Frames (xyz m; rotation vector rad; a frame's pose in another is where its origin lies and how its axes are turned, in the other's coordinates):
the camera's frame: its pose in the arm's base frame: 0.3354 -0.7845 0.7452 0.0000 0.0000 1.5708
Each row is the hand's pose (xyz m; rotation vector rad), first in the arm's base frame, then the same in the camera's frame.
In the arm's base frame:
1: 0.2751 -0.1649 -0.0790 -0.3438 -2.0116 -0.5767
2: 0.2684 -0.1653 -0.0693 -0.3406 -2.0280 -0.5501
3: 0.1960 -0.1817 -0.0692 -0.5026 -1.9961 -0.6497
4: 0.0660 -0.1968 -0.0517 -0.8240 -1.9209 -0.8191
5: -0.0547 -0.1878 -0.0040 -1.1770 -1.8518 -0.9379
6: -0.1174 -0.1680 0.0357 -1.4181 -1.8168 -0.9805
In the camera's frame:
1: 0.6196 0.0603 -0.8242 -1.9388 -1.3728 -1.4522
2: 0.6192 0.0670 -0.8145 -1.9408 -1.3827 -1.4183
3: 0.6028 0.1394 -0.8144 -2.0778 -1.2419 -1.5012
4: 0.5877 0.2694 -0.7969 -2.3387 -0.9346 -1.6179
5: 0.5967 0.3901 -0.7492 -2.6169 -0.5830 -1.6283
6: 0.6165 0.4528 -0.7095 2.6552 0.3272 1.4826

